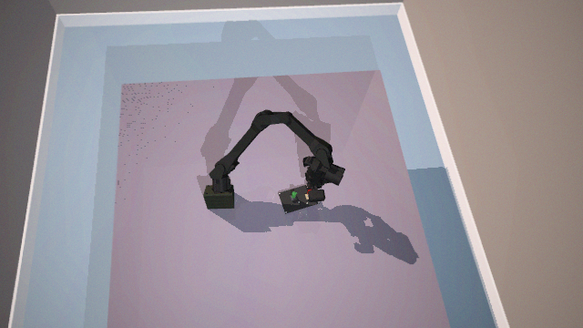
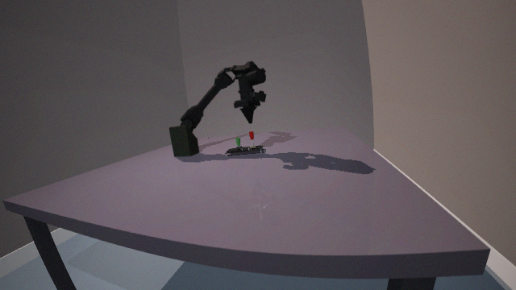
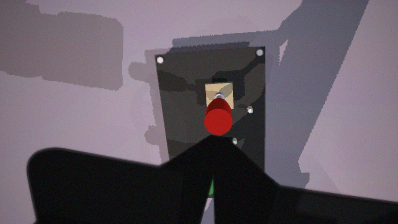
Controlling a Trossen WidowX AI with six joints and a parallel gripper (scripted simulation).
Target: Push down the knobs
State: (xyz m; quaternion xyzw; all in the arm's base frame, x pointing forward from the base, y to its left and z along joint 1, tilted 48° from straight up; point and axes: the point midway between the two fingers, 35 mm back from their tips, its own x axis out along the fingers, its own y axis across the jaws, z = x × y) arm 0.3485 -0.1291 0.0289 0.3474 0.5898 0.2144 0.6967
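The red knob lies 60 mm below my gripper tip. From my gripper tip the other things lie so: green knob (70 mm behind, 10 mm to the left, 70 mm below).
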